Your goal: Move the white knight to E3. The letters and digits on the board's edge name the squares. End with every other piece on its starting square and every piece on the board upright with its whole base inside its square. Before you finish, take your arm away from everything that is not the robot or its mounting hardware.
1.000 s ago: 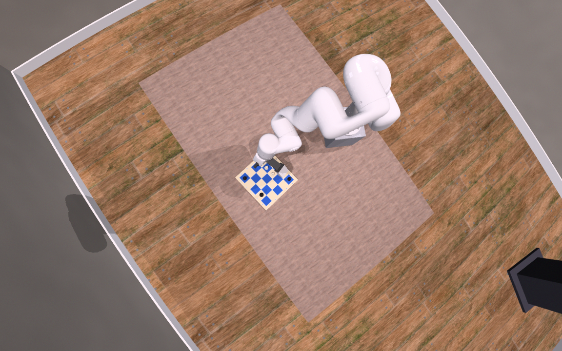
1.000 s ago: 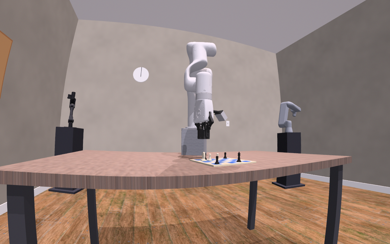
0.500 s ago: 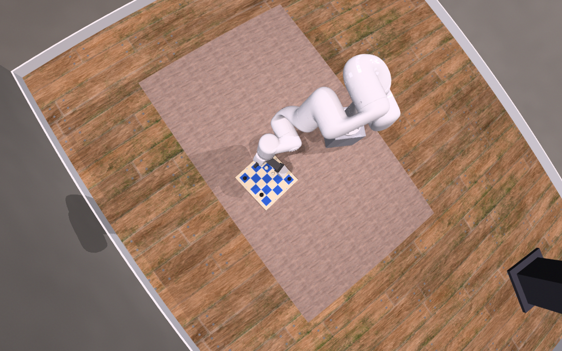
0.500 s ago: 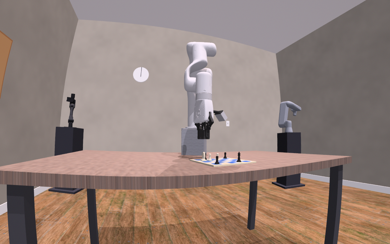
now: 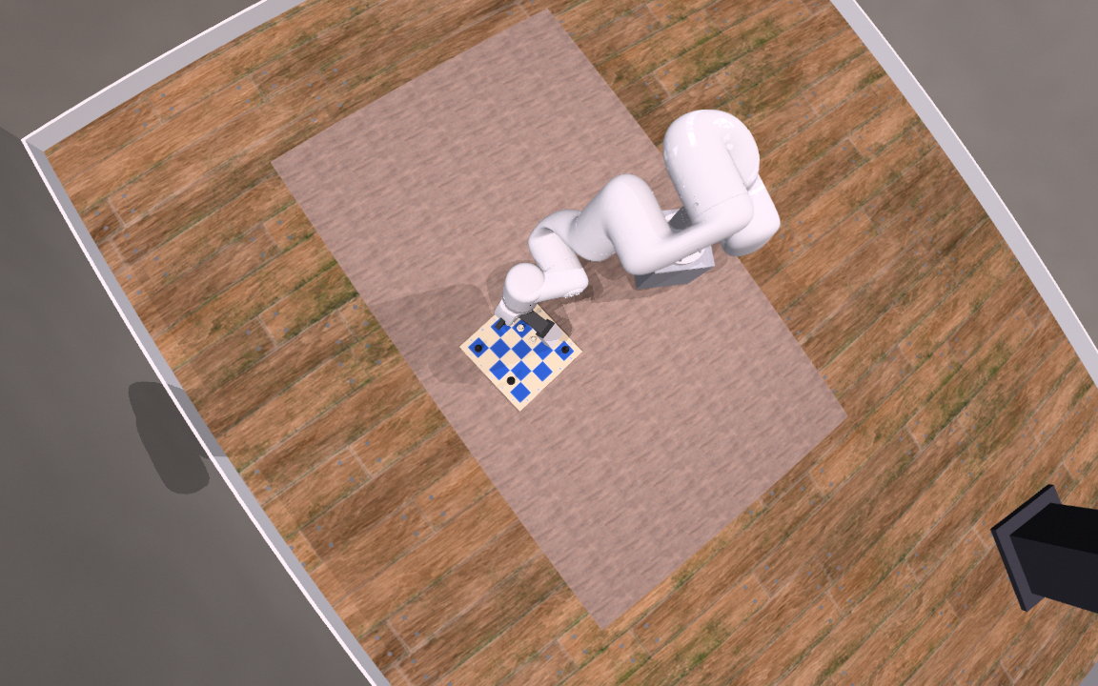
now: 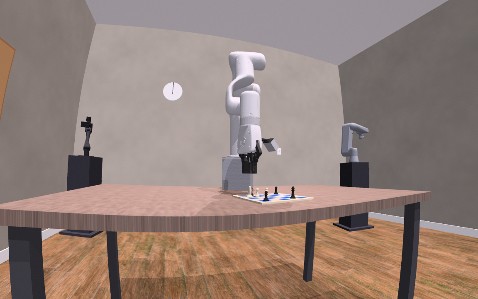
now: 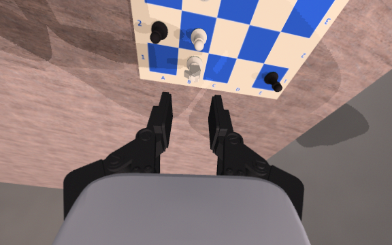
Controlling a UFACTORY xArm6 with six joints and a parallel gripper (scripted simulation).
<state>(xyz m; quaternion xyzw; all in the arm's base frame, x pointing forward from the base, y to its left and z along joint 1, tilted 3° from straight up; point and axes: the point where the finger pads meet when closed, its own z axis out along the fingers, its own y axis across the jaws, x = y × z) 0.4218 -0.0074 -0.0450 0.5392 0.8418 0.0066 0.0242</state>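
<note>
Now: hand 9 cm above the white knight. The rest, counted from my hand: blue-and-cream chessboard: 11 cm below, 8 cm to the left, 1 cm ahead.
</note>
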